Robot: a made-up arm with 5 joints.
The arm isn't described. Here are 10 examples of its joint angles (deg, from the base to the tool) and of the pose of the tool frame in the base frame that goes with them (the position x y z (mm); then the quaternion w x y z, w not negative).
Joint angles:
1: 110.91 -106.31 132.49 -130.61 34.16
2: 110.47 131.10 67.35 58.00 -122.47
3: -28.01 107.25 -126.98 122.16 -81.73
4: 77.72 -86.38 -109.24 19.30 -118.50
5: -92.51 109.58 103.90 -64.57 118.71
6: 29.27 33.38 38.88 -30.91 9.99
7: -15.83 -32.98 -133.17 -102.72 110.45
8: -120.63 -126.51 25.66 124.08 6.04
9: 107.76 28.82 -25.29 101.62 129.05
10: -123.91 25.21 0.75 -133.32 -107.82
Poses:
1: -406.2 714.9 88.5 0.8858 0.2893 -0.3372 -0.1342
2: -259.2 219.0 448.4 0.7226 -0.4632 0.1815 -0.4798
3: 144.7 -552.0 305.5 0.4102 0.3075 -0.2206 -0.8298
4: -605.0 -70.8 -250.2 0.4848 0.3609 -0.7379 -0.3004
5: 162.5 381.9 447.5 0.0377 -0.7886 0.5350 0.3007
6: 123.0 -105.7 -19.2 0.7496 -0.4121 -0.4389 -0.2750
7: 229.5 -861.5 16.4 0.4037 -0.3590 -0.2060 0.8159
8: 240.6 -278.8 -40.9 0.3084 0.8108 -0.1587 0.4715
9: -103.2 -144.4 115.1 0.1988 0.0168 -0.5860 0.7854
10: 231.7 158.4 114.1 0.0860 -0.1337 0.9733 -0.1653
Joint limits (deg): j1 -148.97..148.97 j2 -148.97..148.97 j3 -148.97..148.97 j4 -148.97..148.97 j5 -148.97..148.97
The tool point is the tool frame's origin. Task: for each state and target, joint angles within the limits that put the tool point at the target. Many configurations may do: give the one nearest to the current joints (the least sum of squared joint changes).
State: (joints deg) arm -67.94 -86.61 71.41 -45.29 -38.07
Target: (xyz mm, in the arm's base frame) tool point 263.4 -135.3 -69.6
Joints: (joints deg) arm -114.66 -81.75 55.45 -49.22 -54.27
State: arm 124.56 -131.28 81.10 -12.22 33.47
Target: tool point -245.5 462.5 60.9
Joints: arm 76.37 -111.60 73.28 -12.52 21.19
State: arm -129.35 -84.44 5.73 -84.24 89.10
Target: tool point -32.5 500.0 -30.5
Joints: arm -138.01 -80.84 -43.31 -73.80 103.64
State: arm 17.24 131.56 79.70 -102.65 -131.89
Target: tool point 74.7 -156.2 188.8
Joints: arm 6.71 111.02 74.55 -110.30 -143.74
